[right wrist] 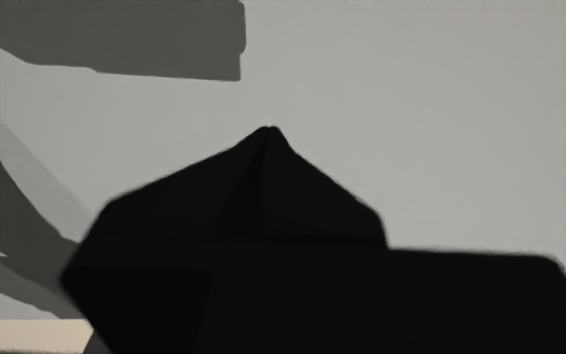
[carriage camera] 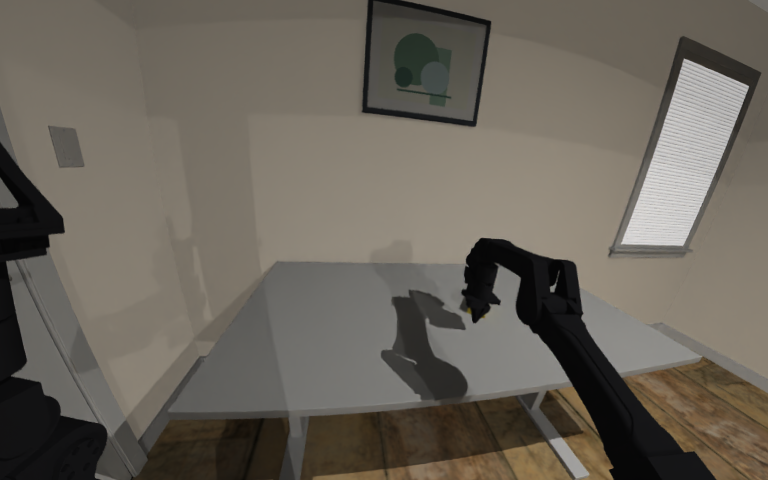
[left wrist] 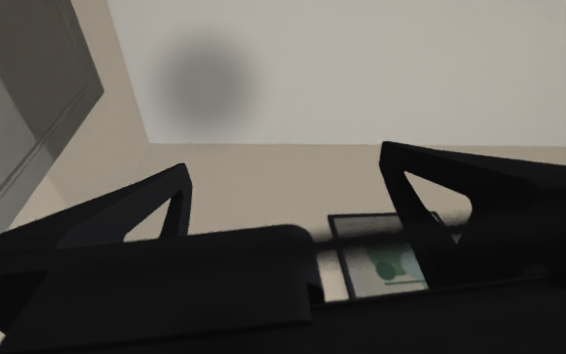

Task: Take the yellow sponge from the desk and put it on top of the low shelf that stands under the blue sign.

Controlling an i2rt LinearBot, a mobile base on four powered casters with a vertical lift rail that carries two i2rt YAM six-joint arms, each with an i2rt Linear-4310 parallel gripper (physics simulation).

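Frame: origin at the left arm's base, x ahead, y left, z up, level; centimetres.
Where they show: left gripper, between the fingertips: (left wrist: 285,163); right gripper, between the fingertips: (right wrist: 269,141) (carriage camera: 473,322).
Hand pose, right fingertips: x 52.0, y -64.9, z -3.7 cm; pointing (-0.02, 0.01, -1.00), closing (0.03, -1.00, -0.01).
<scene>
After its pixels a point has its place.
The yellow sponge (carriage camera: 469,312) @(x 61.7, y -67.4, z -6.7 cm) is mostly hidden behind the right fingers in the carriage camera. Small yellow slivers show on both sides of them; it does not show in the right wrist view. My right gripper (carriage camera: 477,319) @(x 52.0, y -64.9, z -3.7 cm) (right wrist: 269,141) @(x 52.0, y -64.9, z -3.7 cm) points down over the right part of the grey desk (carriage camera: 339,350) @(x 39.7, y -23.9, z -7.2 cm) (right wrist: 400,125) @(x 51.0, y -70.9, z -7.2 cm), with its fingertips together and nothing between them. My left gripper (left wrist: 285,163) @(x 4.5, y -0.1, z 43.3 cm) is open and empty, with the ceiling and wall beyond it; part of it shows at the left edge of the carriage camera. The low shelf and the blue sign do not show.
The desk stands near the back wall, its legs on a brown tiled floor (carriage camera: 433,441) @(x 58.6, y -65.0, z -79.2 cm). A framed picture (carriage camera: 478,73) @(x 109.1, y -71.0, z 87.3 cm) (left wrist: 345,270) @(x 100.0, y -20.6, z 81.7 cm) hangs on the back wall. A window (carriage camera: 685,158) @(x 140.2, y -234.3, z 68.8 cm) is at the right. A door frame (carriage camera: 67,362) @(x 32.3, y 57.7, z -18.0 cm) is at the left. Arm shadows lie across the desk.
</scene>
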